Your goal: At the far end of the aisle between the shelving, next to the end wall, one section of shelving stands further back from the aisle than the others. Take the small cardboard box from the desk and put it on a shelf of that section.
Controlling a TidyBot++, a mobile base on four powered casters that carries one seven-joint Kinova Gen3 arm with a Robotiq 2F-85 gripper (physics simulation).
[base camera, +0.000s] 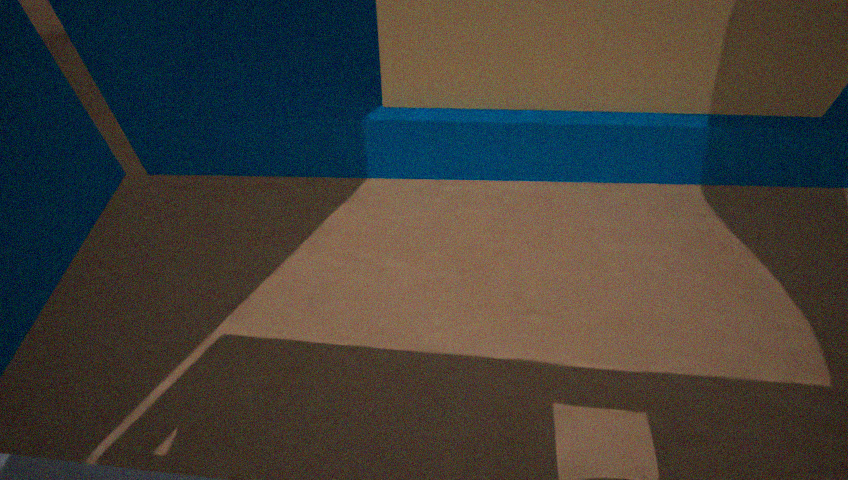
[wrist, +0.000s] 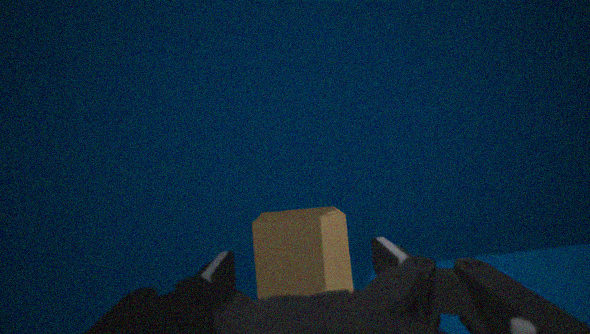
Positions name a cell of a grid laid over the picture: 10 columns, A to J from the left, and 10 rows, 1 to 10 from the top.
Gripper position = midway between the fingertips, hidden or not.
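I can see my own gripper (wrist: F8). A small cardboard box (wrist: F8) is there too, though in the base camera view the box is out of frame.
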